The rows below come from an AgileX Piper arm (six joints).
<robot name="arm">
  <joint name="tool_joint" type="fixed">
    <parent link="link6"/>
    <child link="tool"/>
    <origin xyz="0 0 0" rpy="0 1.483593 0"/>
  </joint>
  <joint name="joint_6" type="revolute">
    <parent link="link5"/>
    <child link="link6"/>
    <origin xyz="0.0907 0 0.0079" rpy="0 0 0"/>
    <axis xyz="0.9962 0 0.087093"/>
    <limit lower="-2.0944" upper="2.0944"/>
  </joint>
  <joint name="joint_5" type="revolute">
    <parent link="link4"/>
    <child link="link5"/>
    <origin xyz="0 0 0" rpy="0 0 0"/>
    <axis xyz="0 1 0"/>
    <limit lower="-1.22" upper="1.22"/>
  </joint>
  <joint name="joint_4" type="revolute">
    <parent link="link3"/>
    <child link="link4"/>
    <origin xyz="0.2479 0 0.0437" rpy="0 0 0"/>
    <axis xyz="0.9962 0 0.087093"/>
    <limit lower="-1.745" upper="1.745"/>
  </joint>
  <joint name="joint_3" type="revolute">
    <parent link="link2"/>
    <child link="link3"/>
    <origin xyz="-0.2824 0 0.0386" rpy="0 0 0"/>
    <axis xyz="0 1 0"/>
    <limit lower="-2.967" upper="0"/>
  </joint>
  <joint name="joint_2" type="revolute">
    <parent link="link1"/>
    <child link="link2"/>
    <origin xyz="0 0 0" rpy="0 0 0"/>
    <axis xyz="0 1 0"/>
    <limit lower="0" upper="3.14"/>
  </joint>
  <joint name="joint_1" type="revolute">
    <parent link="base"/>
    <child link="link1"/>
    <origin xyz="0 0 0.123" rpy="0 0 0"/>
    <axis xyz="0 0 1"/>
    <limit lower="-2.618" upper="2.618"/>
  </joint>
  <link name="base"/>
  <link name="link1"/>
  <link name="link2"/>
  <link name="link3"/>
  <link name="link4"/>
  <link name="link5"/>
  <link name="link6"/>
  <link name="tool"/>
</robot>
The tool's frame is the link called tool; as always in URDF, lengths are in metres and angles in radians.
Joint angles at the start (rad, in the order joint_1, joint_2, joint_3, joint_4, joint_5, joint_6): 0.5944, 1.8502, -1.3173, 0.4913, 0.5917, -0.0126
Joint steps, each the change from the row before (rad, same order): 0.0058, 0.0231, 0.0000, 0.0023, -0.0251, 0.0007; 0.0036, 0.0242, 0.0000, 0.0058, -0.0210, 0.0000; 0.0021, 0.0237, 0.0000, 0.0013, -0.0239, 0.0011; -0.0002, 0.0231, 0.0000, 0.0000, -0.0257, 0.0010; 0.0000, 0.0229, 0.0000, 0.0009, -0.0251, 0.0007; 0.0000, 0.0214, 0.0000, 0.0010, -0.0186, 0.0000; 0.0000, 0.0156, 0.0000, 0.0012, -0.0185, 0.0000; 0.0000, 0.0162, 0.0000, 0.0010, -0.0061, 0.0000; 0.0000, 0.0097, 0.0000, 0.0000, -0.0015, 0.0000; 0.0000, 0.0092, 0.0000, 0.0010, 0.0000, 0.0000; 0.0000, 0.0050, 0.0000, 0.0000, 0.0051, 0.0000; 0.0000, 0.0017, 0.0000, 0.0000, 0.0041, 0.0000; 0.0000, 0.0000, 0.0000, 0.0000, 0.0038, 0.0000; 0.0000, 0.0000, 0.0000, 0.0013, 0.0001, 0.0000
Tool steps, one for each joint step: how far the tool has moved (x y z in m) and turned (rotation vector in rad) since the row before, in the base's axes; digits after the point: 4 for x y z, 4 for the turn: 0.0024, 0.0035, -0.0083, -0.0030, -0.0006, -0.0064; 0.0025, 0.0028, -0.0089, -0.0028, 0.0050, -0.0080; 0.0029, 0.0020, -0.0088, -0.0048, 0.0003, -0.0094; 0.0035, 0.0011, -0.0086, -0.0051, -0.0026, -0.0117; 0.0032, 0.0011, -0.0086, -0.0048, -0.0021, -0.0113; 0.0024, 0.0008, -0.0082, -0.0062, 0.0019, -0.0081; 0.0021, 0.0006, -0.0058, -0.0029, -0.0028, -0.0081; 0.0010, 0.0004, -0.0066, -0.0069, 0.0084, -0.0030; 0.0004, 0.0002, -0.0041, -0.0051, 0.0067, -0.0006; 0.0002, 0.0002, -0.0039, -0.0046, 0.0080, -0.0006; -0.0003, 0.0000, -0.0023, -0.0042, 0.0086, 0.0020; -0.0003, 0.0000, -0.0009, -0.0020, 0.0050, 0.0016; -0.0003, 0.0000, -0.0001, -0.0010, 0.0034, 0.0015; 0.0000, 0.0000, 0.0000, 0.0008, 0.0007, -0.0007
